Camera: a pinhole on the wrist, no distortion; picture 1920 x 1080 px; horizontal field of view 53.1 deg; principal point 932.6 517.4 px. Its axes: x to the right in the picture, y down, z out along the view. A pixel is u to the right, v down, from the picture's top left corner.
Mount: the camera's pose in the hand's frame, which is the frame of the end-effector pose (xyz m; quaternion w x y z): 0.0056 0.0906 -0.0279 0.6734 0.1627 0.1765 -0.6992
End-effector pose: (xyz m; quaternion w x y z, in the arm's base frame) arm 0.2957 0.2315 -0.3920 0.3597 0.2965 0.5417 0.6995
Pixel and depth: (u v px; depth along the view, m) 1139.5 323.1 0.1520
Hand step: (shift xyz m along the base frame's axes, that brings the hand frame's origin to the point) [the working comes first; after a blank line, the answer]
In the camera's frame: 0.0164 -0.0154 0.1520

0.0839 0.0459 0.0290
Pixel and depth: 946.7 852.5 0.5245
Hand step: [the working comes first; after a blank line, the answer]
In the camera's frame: 0.0038 0.0915 0.5245

0.3187 0.3441 -0.0503
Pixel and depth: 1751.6 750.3 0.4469
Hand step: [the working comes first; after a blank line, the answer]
In the camera's frame: 0.1905 0.0542 0.4469

0.2435 0.2422 -0.2122
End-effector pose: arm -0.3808 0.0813 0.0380 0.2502 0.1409 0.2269 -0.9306
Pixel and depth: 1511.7 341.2 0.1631
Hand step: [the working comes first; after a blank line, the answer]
In the camera's frame: 0.0492 -0.0150 0.1631

-0.0210 -0.0205 0.0942
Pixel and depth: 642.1 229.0 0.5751
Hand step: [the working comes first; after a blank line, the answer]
In the camera's frame: -0.0870 -0.0863 0.5751

-0.0702 -0.1540 0.5102
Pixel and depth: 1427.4 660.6 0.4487
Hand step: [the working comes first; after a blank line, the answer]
In the camera's frame: 0.1156 0.0334 0.4487

-0.1967 0.0005 0.3329
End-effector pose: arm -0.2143 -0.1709 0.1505 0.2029 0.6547 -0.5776 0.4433
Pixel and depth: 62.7 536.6 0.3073
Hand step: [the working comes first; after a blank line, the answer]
In the camera's frame: -0.1391 0.0031 0.3073

0.0399 -0.2677 -0.1651
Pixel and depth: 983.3 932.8 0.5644
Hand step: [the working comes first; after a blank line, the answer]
In the camera's frame: 0.0149 0.1220 0.5644

0.3288 -0.3878 -0.0871
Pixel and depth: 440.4 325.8 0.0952
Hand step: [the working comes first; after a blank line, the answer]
In the camera's frame: -0.0244 -0.0095 0.0952

-0.0401 -0.0688 -0.0540
